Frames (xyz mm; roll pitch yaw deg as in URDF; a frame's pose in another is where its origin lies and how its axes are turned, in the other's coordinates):
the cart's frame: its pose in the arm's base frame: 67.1 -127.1 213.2 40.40 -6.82 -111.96
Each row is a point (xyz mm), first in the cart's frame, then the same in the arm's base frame.
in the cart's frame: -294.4 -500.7 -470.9
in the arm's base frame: 75.5 97.2 -500.0
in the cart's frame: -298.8 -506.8 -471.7
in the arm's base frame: 73.1 102.3 -505.1
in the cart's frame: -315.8 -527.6 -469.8
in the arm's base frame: 63.0 123.0 -519.1
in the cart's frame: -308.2 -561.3 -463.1
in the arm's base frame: 31.7 125.4 -534.8
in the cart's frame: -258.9 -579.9 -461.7
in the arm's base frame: -1.1 84.4 -539.8
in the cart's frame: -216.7 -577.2 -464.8
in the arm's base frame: -13.0 44.0 -535.4
